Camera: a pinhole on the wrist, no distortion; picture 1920 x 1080 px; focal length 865.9 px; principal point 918.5 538.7 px. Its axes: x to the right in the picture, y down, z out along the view. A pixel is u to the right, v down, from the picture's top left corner.
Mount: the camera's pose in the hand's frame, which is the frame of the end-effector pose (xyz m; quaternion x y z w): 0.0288 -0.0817 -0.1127 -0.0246 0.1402 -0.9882 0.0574
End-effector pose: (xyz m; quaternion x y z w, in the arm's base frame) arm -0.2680 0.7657 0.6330 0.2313 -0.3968 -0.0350 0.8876
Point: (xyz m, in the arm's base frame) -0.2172 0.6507 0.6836
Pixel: 552.6 364.6
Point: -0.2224 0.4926 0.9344
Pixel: 315.4 451.2
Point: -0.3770 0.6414 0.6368
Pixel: 1215.3 307.8
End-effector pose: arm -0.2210 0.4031 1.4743 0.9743 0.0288 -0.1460 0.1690
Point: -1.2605 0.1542 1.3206
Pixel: outside the picture
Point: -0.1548 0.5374 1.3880
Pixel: 627.2 740.1
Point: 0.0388 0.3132 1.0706
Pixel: 243.8 236.8
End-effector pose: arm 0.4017 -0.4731 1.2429 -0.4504 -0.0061 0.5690 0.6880
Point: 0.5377 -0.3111 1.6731
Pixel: 1142.5 859.1
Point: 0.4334 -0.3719 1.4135
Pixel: 1046.3 464.6
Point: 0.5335 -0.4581 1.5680
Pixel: 1422.5 932.5
